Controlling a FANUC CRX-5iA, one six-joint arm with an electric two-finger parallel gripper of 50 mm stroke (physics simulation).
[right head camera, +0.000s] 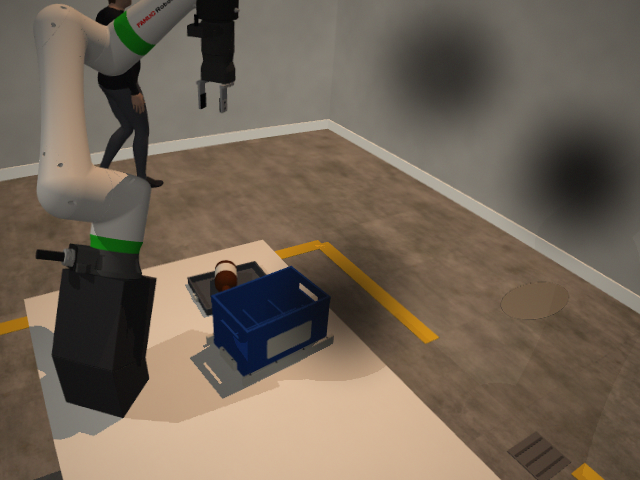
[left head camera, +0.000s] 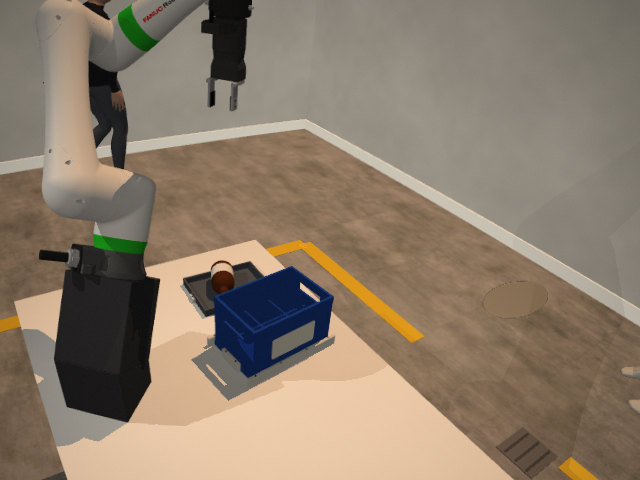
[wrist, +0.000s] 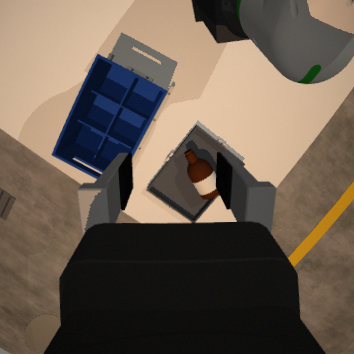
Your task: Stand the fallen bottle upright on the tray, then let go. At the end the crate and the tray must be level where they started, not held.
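Frame: origin at the arm's base, x ahead, y right, z down, level; centimetres.
Where they show: gripper, fingertip midpoint: (right head camera: 212, 109) (left head camera: 222, 108) (wrist: 174, 169); arm's base, link origin: (right head camera: 111, 273) (left head camera: 115, 274).
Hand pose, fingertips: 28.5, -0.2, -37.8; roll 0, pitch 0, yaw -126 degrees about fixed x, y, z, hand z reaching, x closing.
Each offset is from my fingertips to the top centre of the thing, as dx, dy, dz. Level surfaces: height alone.
A brown bottle @(+9.7, -18.6, +60.3) (left head camera: 222, 277) (right head camera: 225, 274) (wrist: 201, 173) with a white label lies on its side on the dark tray (left head camera: 199, 301) (right head camera: 201, 298) (wrist: 170, 204). In the wrist view its neck points up and slightly left. The blue crate @(+11.0, +10.8, +50.6) (left head camera: 240, 338) (right head camera: 237, 335) (wrist: 75, 120) stands level beside the tray, and its divided compartments show in the wrist view. My gripper (left head camera: 222, 96) (right head camera: 212, 97) (wrist: 174, 169) is open and empty, pointing down, high above the table. In both head views the crate hides the tray's near corner.
The pale table @(dz +68.2) (left head camera: 310, 423) (right head camera: 310, 423) (wrist: 265, 125) bears the crate, the tray and the arm's black base (left head camera: 103, 341) (right head camera: 100, 338). A person (left head camera: 111, 103) (right head camera: 126, 98) stands behind the arm. Yellow floor lines (left head camera: 361, 289) (right head camera: 379, 291) (wrist: 325, 222) run beyond the table.
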